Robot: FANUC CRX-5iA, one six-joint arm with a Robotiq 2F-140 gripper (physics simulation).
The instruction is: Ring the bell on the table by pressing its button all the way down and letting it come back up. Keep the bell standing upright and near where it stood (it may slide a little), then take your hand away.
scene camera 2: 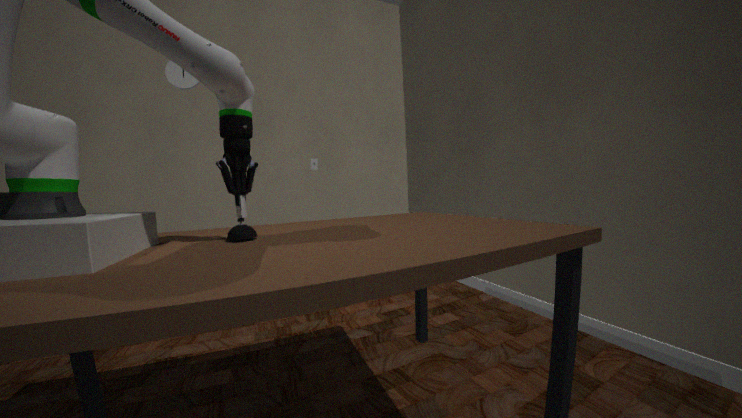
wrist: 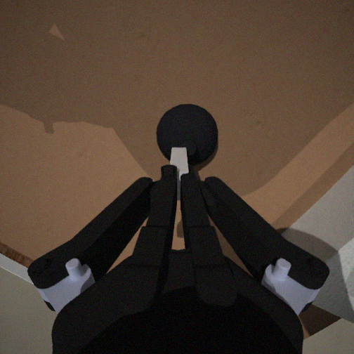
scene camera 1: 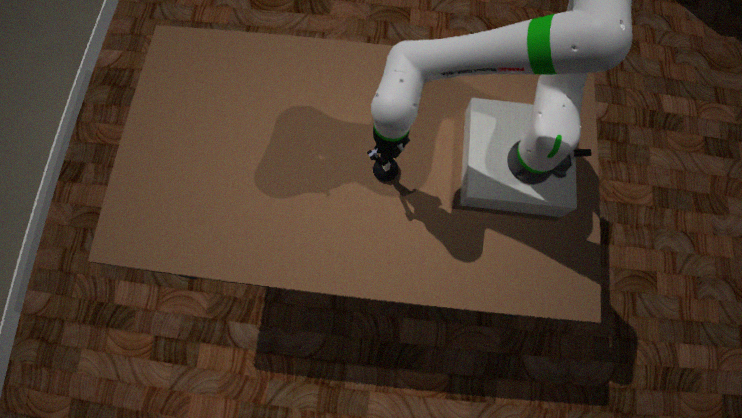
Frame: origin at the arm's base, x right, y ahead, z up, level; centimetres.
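Where they show: gripper, fingertip midpoint: (scene camera 2: pixel 241 216) (scene camera 1: pixel 385 167); arm's base at its link origin: (scene camera 2: pixel 47 217) (scene camera 1: pixel 530 162).
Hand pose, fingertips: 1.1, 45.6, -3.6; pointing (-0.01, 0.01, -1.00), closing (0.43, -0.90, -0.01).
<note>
Each offset is from my fingertips to the top centre of the thing, as dx, dy, dz. "*": to the spot under its first point. Level surfaces: height alone.
The bell, a dark dome {+1.5, -0.4, -0.2} (scene camera 1: pixel 384 174) (scene camera 2: pixel 241 234) (wrist: pixel 188 122), stands upright on the brown table {dz -6.8} (scene camera 1: pixel 207 228) (scene camera 2: pixel 415 249). Its small button {* +1.7, -0.6, -1.5} (scene camera 2: pixel 240 222) shows in the second scene view as a short dark stub on top of the dome, right at the fingertips; how far down it is pressed is too small to tell. My gripper (scene camera 1: pixel 386 166) (scene camera 2: pixel 240 218) (wrist: pixel 178 158) is shut and empty and points down over the middle of the bell. Its tips appear to touch the button or hang barely above it. In the wrist view the pale fingertips cover the near part of the dome.
The pale grey base block (scene camera 1: pixel 519 199) (scene camera 2: pixel 46 254) (wrist: pixel 325 220) under the arm stands on the table, to the right of the bell in the first scene view. The arm's shadow falls across the table around the bell. Walls stand beyond the table.
</note>
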